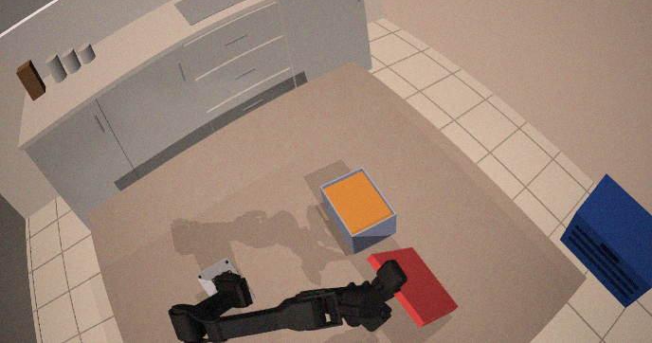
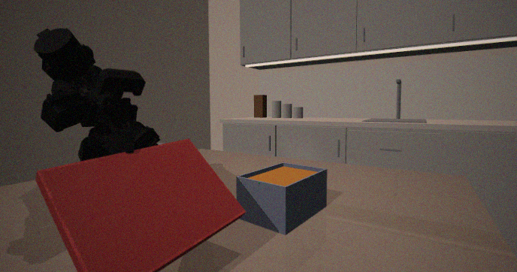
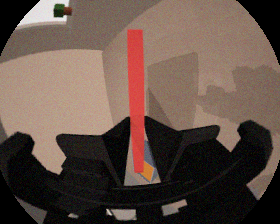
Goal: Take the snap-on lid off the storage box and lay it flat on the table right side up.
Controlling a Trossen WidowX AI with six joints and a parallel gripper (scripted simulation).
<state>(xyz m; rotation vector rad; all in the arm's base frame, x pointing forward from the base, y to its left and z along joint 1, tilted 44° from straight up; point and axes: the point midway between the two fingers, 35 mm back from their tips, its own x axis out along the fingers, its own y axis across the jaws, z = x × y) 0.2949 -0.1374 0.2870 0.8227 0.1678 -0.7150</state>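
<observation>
Right now my gripper tip is 6 cm short of the red lid and 5 cm above it. The rest, counted from my gripper tip: storage box: 11 cm ahead, 32 cm to the left, 13 cm below.
</observation>
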